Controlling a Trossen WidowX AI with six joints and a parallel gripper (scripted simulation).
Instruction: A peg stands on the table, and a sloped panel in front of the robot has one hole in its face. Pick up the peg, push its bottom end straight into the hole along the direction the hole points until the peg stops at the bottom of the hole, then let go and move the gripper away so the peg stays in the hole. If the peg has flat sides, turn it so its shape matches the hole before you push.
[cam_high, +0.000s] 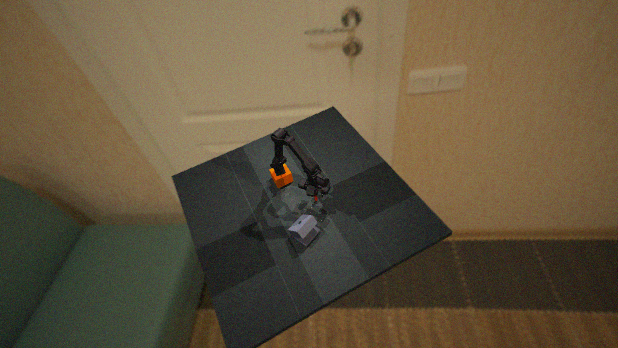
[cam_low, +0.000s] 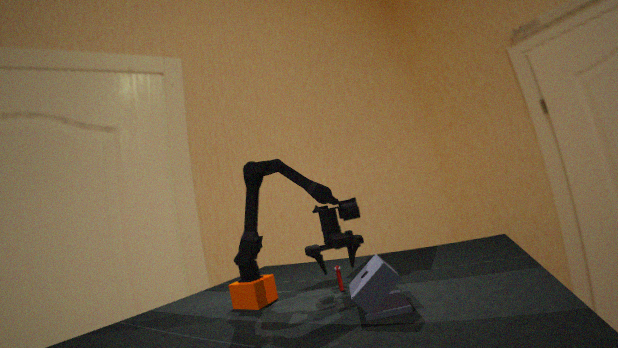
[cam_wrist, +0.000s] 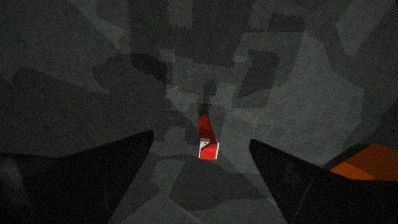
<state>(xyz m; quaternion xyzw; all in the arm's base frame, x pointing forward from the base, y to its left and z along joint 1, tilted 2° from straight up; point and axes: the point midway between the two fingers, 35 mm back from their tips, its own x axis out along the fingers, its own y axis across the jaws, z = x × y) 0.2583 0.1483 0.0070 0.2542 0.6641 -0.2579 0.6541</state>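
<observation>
Right now the red peg is 10 mm below my gripper tip. From my gripper tip the other things lie so: grey sloped panel (180 mm ahead, 150 mm to the right, 10 mm above).
</observation>
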